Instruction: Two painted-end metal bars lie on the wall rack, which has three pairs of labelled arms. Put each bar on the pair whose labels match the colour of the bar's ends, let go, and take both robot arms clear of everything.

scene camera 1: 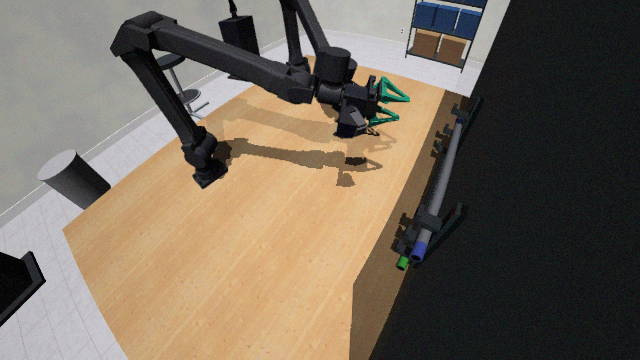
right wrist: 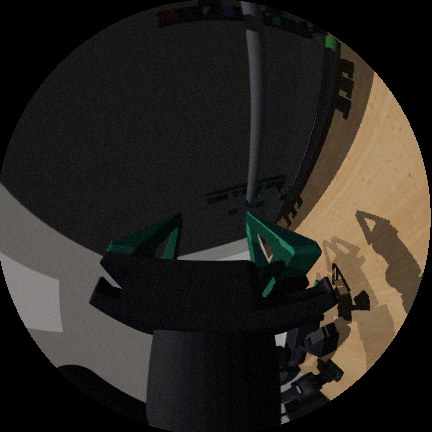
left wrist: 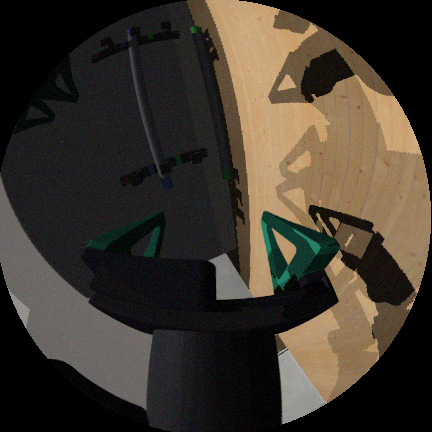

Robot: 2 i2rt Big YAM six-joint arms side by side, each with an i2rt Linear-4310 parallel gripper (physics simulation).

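Places are measured from the left arm's base along level axes (x right, y back, z down), in millimetres.
Where they show: left gripper, fingertip midpoint: [left wrist: 212,216]; right gripper, fingertip midpoint: [scene camera 1: 404,109] [right wrist: 213,216] [left wrist: 64,108]; right arm's base, origin of the base link: [scene camera 1: 210,174].
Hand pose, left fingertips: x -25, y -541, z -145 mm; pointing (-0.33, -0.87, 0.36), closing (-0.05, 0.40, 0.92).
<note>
Things, the pixels of their centre, and the offset from my left fingertips. Level surfaces: height alone.
- blue-ended bar, body centre: [right wrist: 257,122] [left wrist: 141,93] [scene camera 1: 446,170] dx +111, dy -317, dz -38 mm
- green-ended bar, body centre: [right wrist: 315,135] [left wrist: 211,92] [scene camera 1: 429,199] dx +77, dy -308, dz +133 mm
- wall rack, body centre: [scene camera 1: 421,236] dx +309, dy -387, dz -35 mm
- wooden table, its level: dz +145 mm
The blue-ended bar [scene camera 1: 445,175] [left wrist: 142,105] [right wrist: 255,100] spans both rack brackets, close beside the blue labels. The green-ended bar [scene camera 1: 402,263] [left wrist: 212,100] [right wrist: 328,60] lies roughly parallel, lower and towards the table; the frames do not show which arms bear it. The wall rack [scene camera 1: 428,220] has red, blue and green labels. My right gripper [scene camera 1: 404,109] [left wrist: 64,108] [right wrist: 213,216] is partly open and empty, apart from the rack. My left gripper [left wrist: 212,216] is wide open and empty, mostly hidden behind the right wrist in the scene view.
The wooden table [scene camera 1: 250,240] borders the dark wall panel [scene camera 1: 540,200]. The two arms stand close together over the table's far part. A stool [scene camera 1: 190,96], a grey bin [scene camera 1: 80,177] and a shelf unit [scene camera 1: 446,28] with boxes stand beyond the table.
</note>
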